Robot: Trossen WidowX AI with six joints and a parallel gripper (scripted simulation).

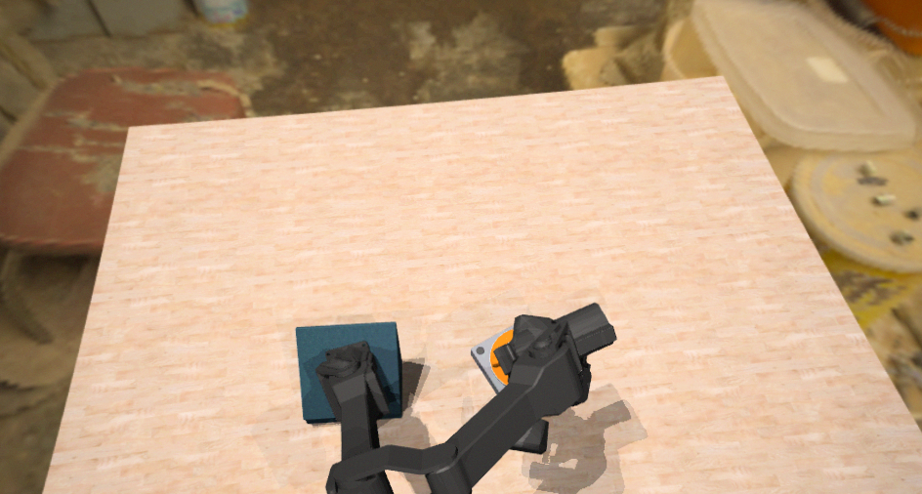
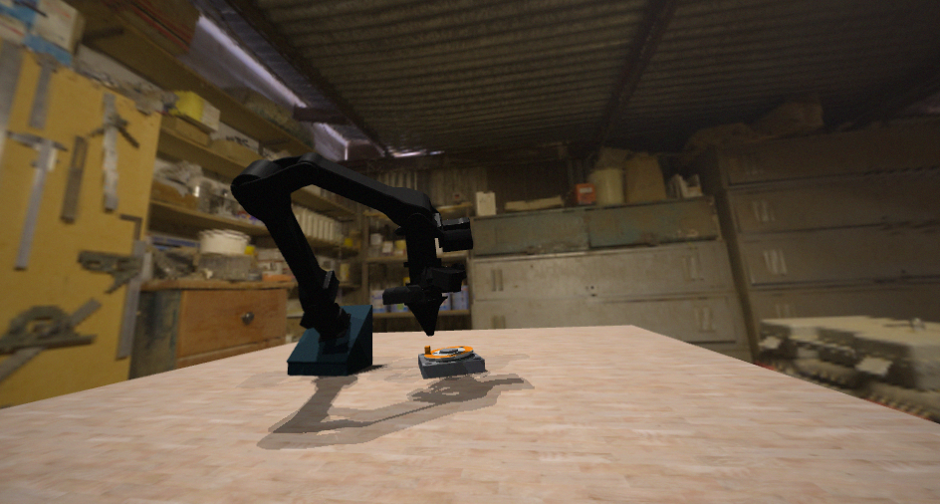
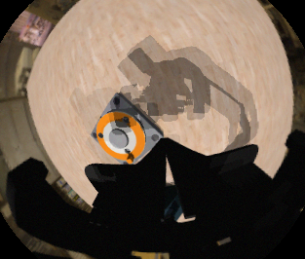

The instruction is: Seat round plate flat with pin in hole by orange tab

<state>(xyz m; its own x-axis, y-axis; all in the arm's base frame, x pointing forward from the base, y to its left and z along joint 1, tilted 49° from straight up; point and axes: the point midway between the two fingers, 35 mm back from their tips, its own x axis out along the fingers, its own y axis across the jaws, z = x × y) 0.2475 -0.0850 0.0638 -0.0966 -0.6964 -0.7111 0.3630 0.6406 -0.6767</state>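
My gripper tip is 90 mm to the right of the plate and 40 mm above it. From my gripper tip the other things lie so: base 20 mm ahead, 90 mm to the left, 60 mm below.
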